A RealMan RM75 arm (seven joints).
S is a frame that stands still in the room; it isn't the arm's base.
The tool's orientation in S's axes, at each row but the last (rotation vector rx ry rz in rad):
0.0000 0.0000 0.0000
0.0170 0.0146 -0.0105
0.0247 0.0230 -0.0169
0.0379 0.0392 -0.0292
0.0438 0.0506 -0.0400
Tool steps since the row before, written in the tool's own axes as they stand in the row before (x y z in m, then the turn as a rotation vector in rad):
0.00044 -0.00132 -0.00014 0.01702 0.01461 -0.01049
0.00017 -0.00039 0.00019 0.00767 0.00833 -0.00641
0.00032 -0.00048 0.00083 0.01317 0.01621 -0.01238
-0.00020 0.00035 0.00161 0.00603 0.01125 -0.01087
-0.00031 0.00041 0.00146 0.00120 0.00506 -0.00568
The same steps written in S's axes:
0.00044 -0.00132 -0.00014 0.01702 0.01461 -0.01049
0.00017 -0.00039 0.00018 0.00766 0.00836 -0.00638
0.00033 -0.00051 0.00081 0.01316 0.01629 -0.01228
-0.00013 0.00029 0.00163 0.00594 0.01148 -0.01067
-0.00022 0.00036 0.00149 0.00112 0.00526 -0.00551

